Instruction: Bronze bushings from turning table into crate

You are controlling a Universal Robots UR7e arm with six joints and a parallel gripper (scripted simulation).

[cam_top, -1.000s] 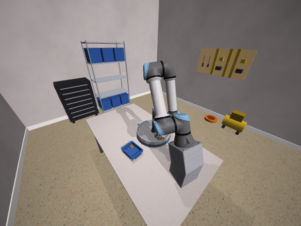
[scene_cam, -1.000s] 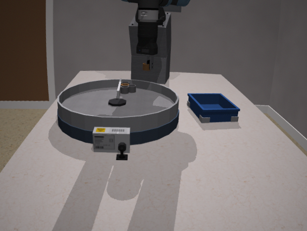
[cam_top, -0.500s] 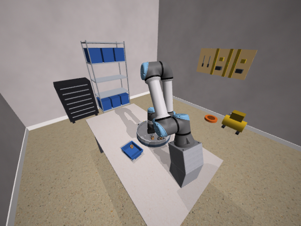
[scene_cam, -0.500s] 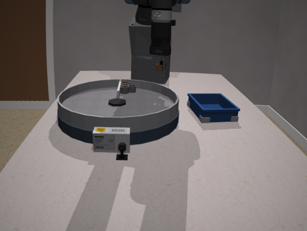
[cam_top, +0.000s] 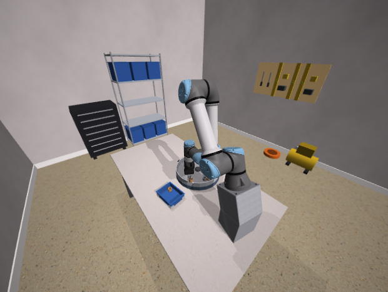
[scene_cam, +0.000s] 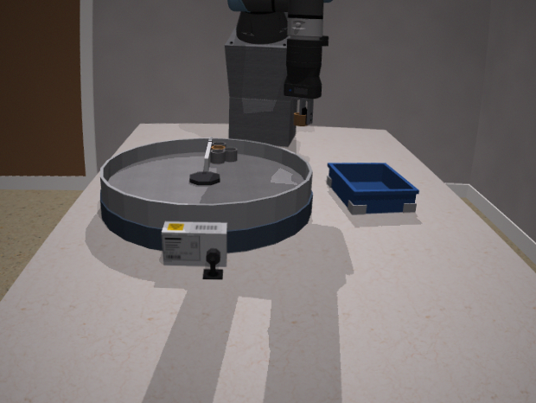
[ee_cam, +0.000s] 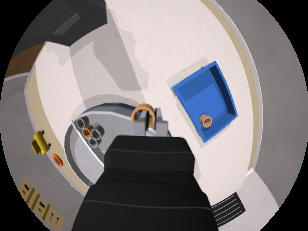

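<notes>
Right now the blue crate is 10 cm ahead of my hand, 13 cm to the left of it and 14 cm below it. The rest, counted from my hand: grey turning table: 9 cm ahead, 23 cm to the right, 11 cm below.
</notes>
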